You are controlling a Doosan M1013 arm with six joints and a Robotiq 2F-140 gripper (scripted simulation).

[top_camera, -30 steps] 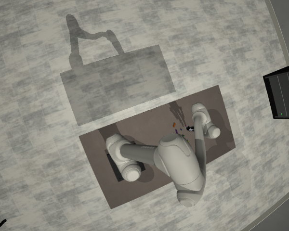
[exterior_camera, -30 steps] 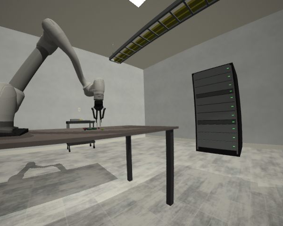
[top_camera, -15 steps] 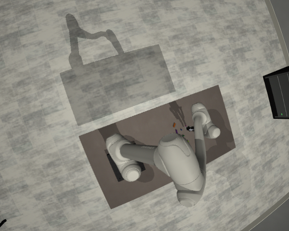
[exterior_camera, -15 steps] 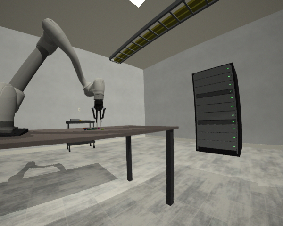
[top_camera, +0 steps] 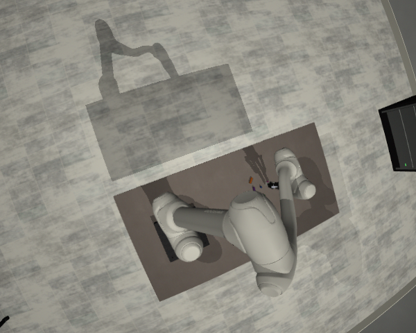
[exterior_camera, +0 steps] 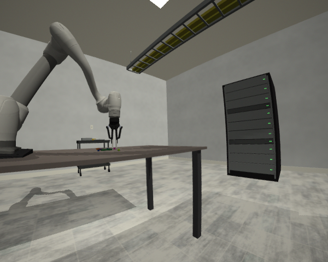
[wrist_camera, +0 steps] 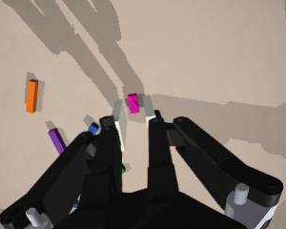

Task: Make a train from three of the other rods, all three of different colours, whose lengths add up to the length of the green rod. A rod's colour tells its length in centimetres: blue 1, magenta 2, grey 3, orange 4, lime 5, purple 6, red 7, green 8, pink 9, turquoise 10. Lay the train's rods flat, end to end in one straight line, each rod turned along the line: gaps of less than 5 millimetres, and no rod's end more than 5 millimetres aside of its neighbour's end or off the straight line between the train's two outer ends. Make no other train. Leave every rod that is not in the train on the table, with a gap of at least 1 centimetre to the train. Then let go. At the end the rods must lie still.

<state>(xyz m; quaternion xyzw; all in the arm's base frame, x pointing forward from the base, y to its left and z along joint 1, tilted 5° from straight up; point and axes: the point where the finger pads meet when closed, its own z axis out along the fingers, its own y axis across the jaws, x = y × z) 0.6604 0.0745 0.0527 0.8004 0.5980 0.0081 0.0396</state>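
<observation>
Right now my hand is 40 mm above the magenta rod and 10 mm to the right of it. Round my hand: purple rod (110 mm behind, 40 mm below, 10 mm to the right); orange rod (110 mm behind, 70 mm to the left, 40 mm below); green rod (90 mm behind, 70 mm to the right, 40 mm below).
</observation>
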